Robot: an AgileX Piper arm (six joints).
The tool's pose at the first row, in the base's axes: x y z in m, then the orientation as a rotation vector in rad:
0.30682 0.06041 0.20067 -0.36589 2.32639 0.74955
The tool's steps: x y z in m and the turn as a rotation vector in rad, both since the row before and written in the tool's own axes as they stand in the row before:
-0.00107 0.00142 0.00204 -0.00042 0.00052 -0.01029
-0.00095 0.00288 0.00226 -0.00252 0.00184 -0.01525
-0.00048 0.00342 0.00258 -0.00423 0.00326 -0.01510
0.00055 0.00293 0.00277 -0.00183 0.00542 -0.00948
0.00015 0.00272 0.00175 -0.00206 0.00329 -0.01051
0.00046 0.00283 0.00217 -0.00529 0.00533 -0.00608
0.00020 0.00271 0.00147 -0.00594 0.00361 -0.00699
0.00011 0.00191 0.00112 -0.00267 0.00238 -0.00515
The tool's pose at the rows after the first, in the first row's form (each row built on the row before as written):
0.30803 0.06283 0.20071 -0.37801 2.32317 0.74507
0.30859 0.06655 0.20113 -0.39726 2.31876 0.74062
0.30867 0.07086 0.20123 -0.41772 2.31512 0.73819
0.30827 0.07480 0.20029 -0.43174 2.31615 0.73549
0.30772 0.07799 0.20016 -0.44604 2.31468 0.73267
0.30707 0.08148 0.19958 -0.45775 2.31588 0.73567
0.30630 0.08447 0.19956 -0.46998 2.31490 0.73912
0.30580 0.08663 0.19951 -0.47809 2.31435 0.73965

